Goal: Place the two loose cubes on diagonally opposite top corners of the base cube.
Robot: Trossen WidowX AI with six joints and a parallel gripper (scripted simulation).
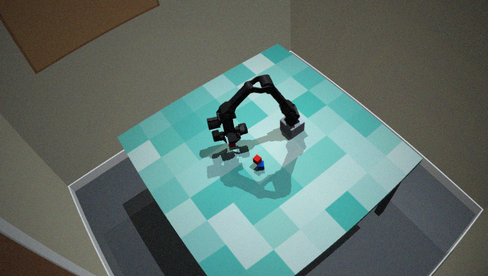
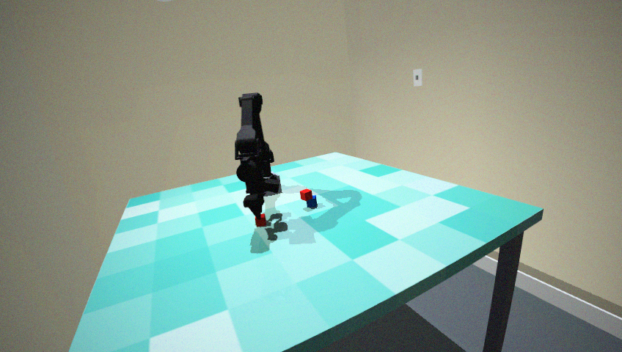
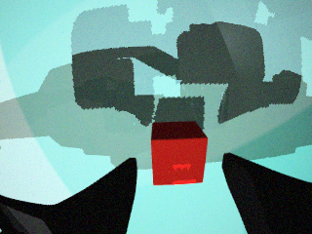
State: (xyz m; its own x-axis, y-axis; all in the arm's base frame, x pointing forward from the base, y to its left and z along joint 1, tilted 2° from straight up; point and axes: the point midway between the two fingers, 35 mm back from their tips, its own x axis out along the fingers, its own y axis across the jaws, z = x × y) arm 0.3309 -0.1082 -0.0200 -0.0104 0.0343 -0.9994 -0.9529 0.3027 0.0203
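Now: the blue cube 210 mm to the left of my gripper tip, 50 mm behind it and 20 mm below it.
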